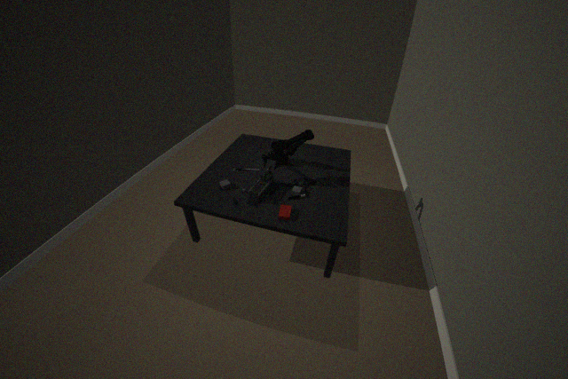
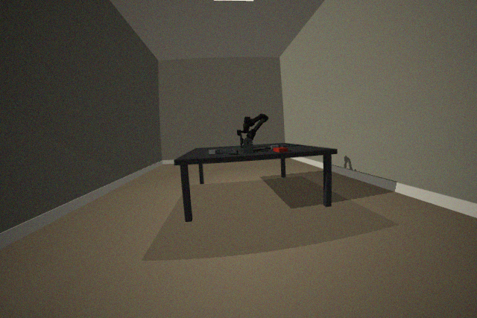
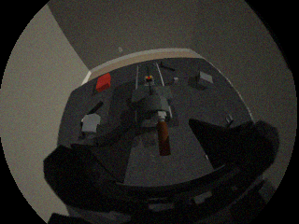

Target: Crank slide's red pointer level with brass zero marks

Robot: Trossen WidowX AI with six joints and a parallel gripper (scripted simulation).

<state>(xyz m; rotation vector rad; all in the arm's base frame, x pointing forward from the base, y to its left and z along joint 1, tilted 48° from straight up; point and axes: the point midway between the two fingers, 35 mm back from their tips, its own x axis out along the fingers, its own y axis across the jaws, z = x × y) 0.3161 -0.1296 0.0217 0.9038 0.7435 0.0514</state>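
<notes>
Right now the crank handle is 2 cm behind my gripper tip, 1 cm to the left of it and 1 cm below it. Also, from my gripper tip: red pointer: 16 cm ahead, 3 cm to the right, 4 cm below.
</notes>
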